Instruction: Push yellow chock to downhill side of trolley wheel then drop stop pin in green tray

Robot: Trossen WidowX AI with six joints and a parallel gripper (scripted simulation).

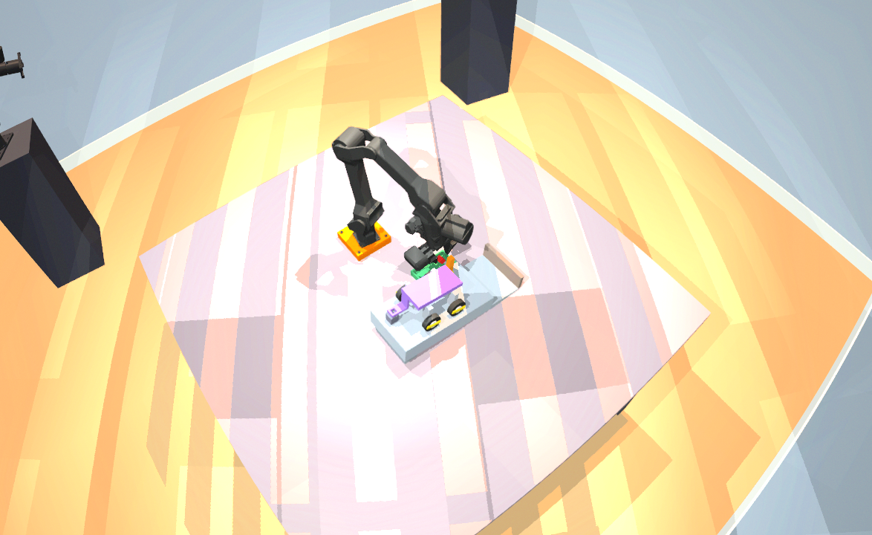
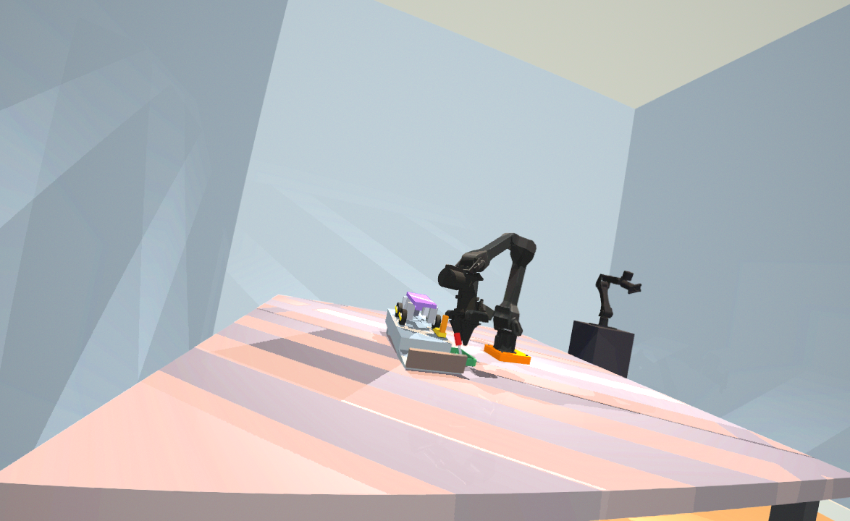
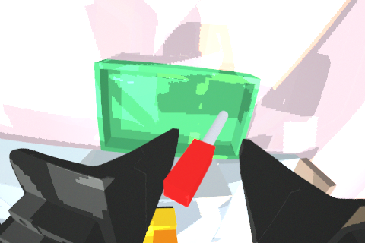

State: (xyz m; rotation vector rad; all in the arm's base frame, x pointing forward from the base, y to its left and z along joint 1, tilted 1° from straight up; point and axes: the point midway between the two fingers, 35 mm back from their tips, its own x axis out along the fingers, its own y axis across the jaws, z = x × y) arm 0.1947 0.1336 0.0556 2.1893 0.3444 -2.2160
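Right now the stop pin is 1 cm ahead of my gripper tip. Round my gripper tip: green tray 6 cm below, 2 cm to the right; yellow chock 7 cm ahead, 3 cm to the right, 3 cm above; brown end wall 14 cm to the left, 10 cm ahead, 2 cm below.
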